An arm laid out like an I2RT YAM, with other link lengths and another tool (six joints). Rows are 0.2 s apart.
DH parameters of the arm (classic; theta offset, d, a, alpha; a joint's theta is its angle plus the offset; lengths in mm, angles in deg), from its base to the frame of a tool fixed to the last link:
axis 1: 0 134.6 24.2 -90
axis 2: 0 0 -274.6 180
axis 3: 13.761 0 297.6 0
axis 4: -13.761 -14 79.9 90
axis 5: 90 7.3 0 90
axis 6: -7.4 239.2 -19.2 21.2
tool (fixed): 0 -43.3 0 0
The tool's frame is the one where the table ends.
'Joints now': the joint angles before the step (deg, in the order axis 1, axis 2, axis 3, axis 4, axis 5, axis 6). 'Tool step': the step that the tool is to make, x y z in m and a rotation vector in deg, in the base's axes. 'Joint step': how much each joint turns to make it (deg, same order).
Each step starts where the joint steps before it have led.
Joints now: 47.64 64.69 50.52 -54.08 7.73 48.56
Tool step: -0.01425 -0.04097 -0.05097 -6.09 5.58 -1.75
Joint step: -4.07 0.26 -7.51 -0.18 -0.45 -2.31
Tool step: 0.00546 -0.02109 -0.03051 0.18 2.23 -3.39
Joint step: -6.05 0.43 -5.45 4.55 -2.15 -2.24
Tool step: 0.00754 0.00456 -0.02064 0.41 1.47 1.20
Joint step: -1.56 4.88 -0.94 5.07 -1.76 -2.45
